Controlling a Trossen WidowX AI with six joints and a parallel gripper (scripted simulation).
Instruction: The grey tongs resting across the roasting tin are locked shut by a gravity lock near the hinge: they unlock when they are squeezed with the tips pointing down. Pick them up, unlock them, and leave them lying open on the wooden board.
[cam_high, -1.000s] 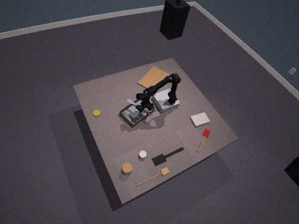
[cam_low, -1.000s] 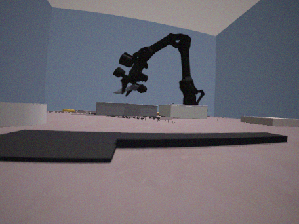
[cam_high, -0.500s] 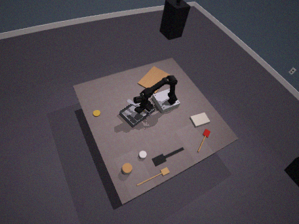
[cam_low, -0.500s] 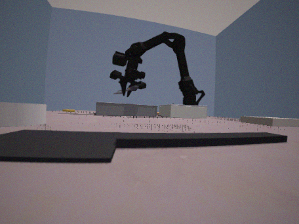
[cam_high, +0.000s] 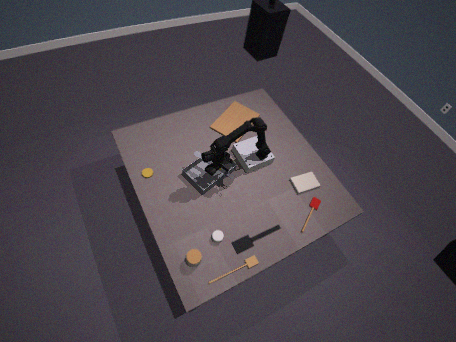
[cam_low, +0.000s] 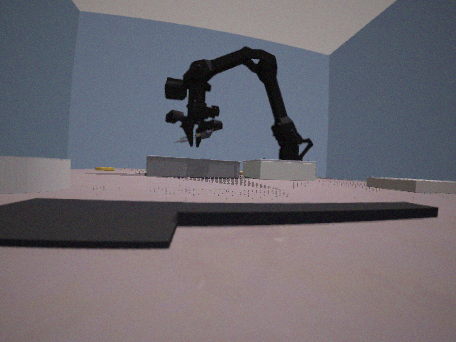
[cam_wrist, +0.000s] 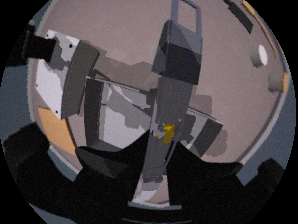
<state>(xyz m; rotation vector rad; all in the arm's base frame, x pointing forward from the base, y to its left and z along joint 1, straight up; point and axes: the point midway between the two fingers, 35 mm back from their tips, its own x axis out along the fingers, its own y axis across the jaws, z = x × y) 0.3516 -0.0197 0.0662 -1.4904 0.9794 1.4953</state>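
My gripper tip is now 40 mm below the yellow lock piece, 20 mm to the right of it and 10 mm past it. The rest, counted from my gripper tip: white cylinder: 360 mm to the left, 190 mm ahead, 80 mm below; roasting tin: 70 mm below, 60 mm to the right, 10 mm ahead; black spatula: 470 mm to the left, 100 mm below, 10 mm ahead.
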